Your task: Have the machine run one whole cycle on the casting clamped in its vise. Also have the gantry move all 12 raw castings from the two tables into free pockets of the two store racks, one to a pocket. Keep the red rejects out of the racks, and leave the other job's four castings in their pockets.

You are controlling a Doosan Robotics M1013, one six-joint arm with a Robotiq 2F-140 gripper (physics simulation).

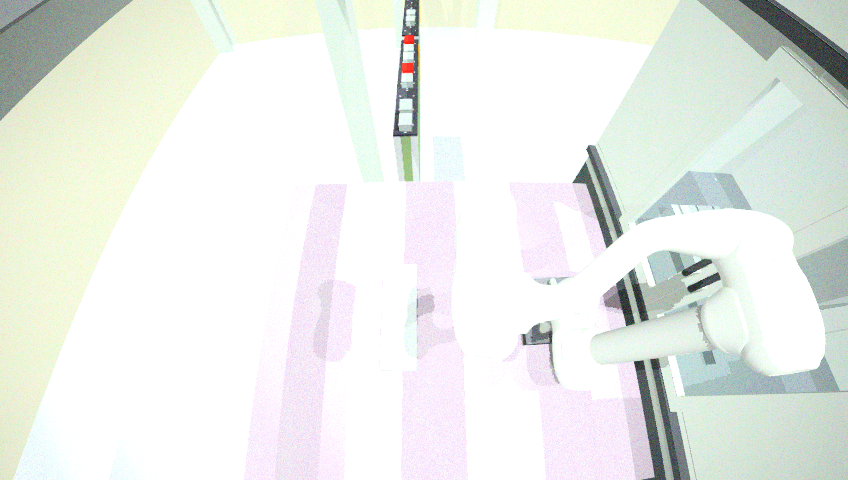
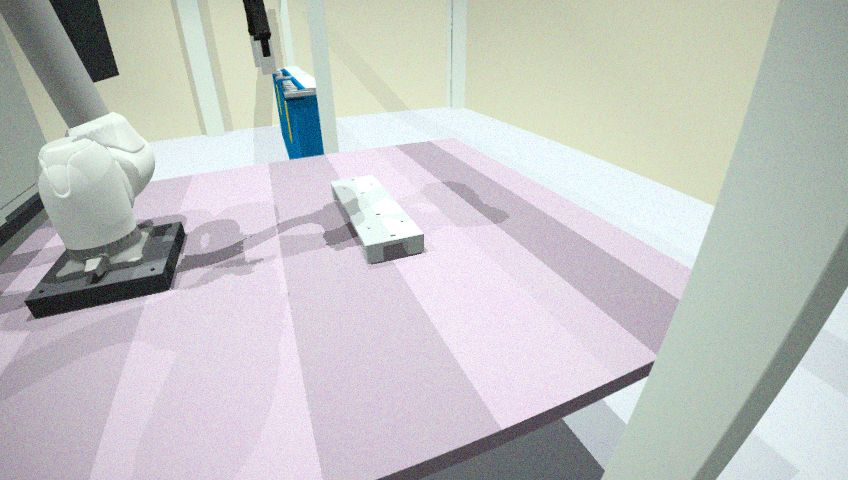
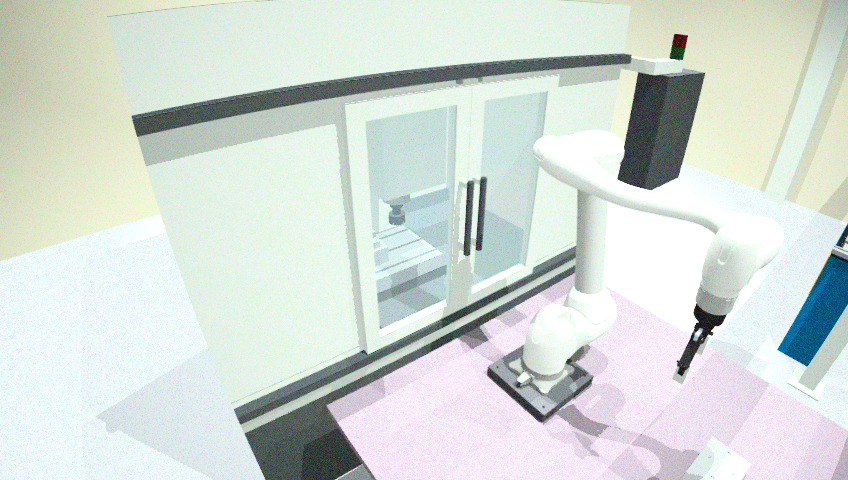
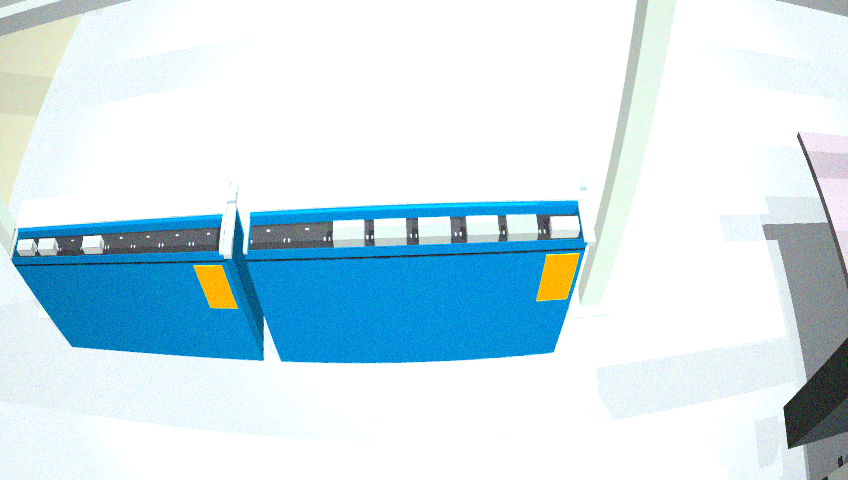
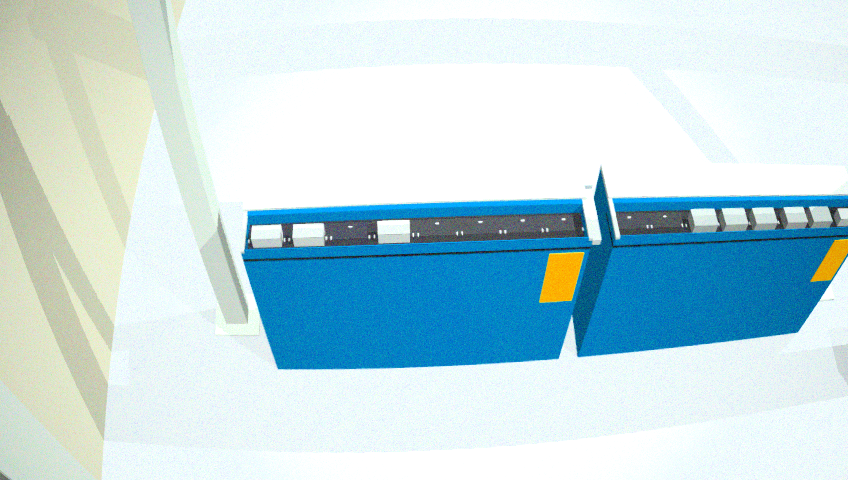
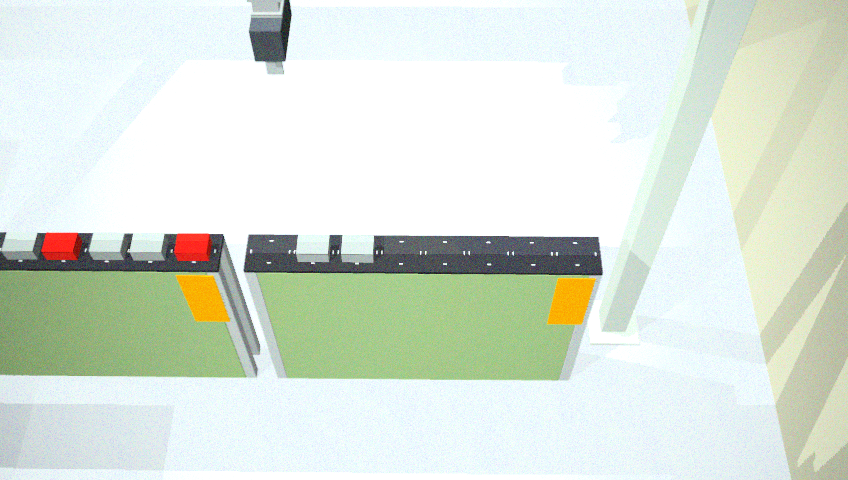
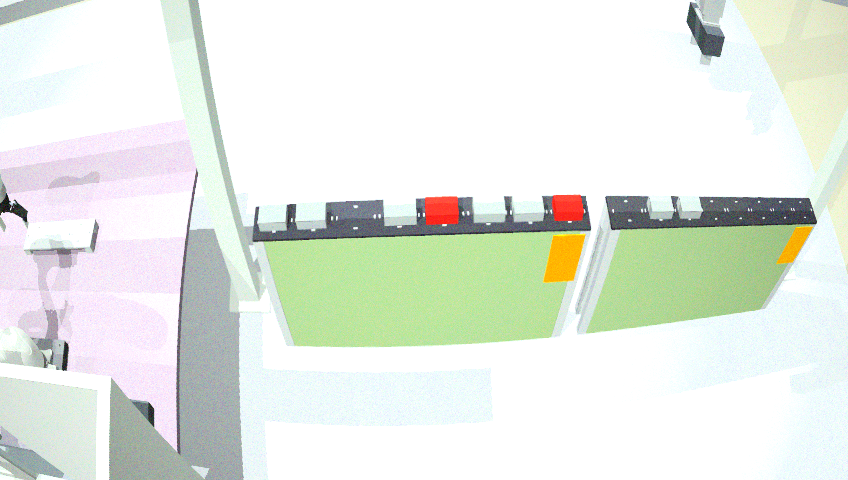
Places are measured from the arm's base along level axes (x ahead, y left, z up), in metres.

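Where they show: gripper, fingertip midpoint: (image 2: 265,70) (image 7: 16,227); arm's base, link origin: (image 2: 110,254) (image 3: 541,369).
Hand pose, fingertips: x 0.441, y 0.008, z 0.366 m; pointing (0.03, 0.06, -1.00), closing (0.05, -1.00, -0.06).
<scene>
Each offset is from my fingertips to the top centre of the thing. Level surfaces: height alone.
My gripper (image 2: 262,61) (image 3: 692,359) is open and empty, fingers down, above the pink floor mat. The machine's two glass doors (image 3: 410,220) are shut. A pale block on the bed, seemingly the vise (image 3: 380,249), is partly hidden by the door frame; its casting cannot be made out. The spindle (image 3: 396,212) hangs above the bed. Store rack A (image 4: 410,303) shows several castings (image 4: 433,230); store rack B (image 5: 410,303) shows three castings (image 5: 393,230). Table A (image 6: 416,321) carries two grey castings (image 6: 313,248) (image 6: 357,248). Table B (image 7: 416,279) carries several grey castings {dx +0.158, dy -1.532, dz -0.310 m} (image 7: 399,214) and two red rejects {dx +0.153, dy -1.662, dz -0.310 m} (image 7: 441,209) (image 7: 567,206).
The gantry's dark gripper head (image 6: 270,38) (image 7: 705,36) hangs high behind table A, no casting visible in it. A pale slab {dx +0.209, dy -0.030, dz -0.356 m} (image 2: 380,214) lies on the pink mat {dz -0.410 m} (image 2: 368,333). Upright posts (image 4: 624,154) (image 7: 208,154) stand near the racks and tables. A dark cabinet (image 3: 660,130) hangs beside the arm.
</scene>
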